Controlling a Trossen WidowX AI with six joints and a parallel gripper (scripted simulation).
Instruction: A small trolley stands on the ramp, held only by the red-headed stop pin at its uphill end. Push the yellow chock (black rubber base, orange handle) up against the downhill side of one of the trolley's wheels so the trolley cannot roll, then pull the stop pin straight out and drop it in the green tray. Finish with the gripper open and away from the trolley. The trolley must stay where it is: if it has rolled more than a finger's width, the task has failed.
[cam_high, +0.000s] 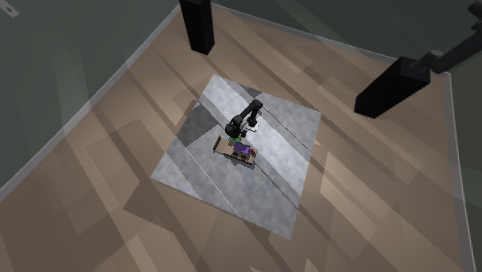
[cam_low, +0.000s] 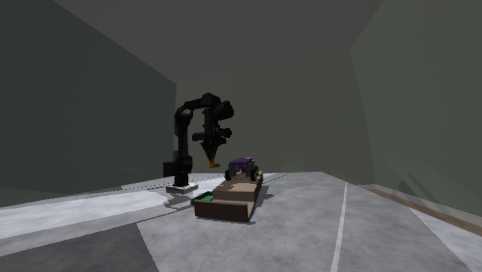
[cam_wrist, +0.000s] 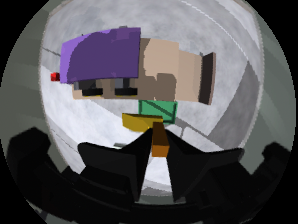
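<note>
My gripper tip is now 200 mm to the right of the red-headed stop pin, 80 mm short of it and 30 mm above it. Also, from my gripper tip: green tray (170 mm below, 20 mm behind, 10 mm to the right); yellow chock (20 mm to the left, 10 mm below); purple trolley (100 mm to the left, 100 mm ahead, 50 mm below).
</note>
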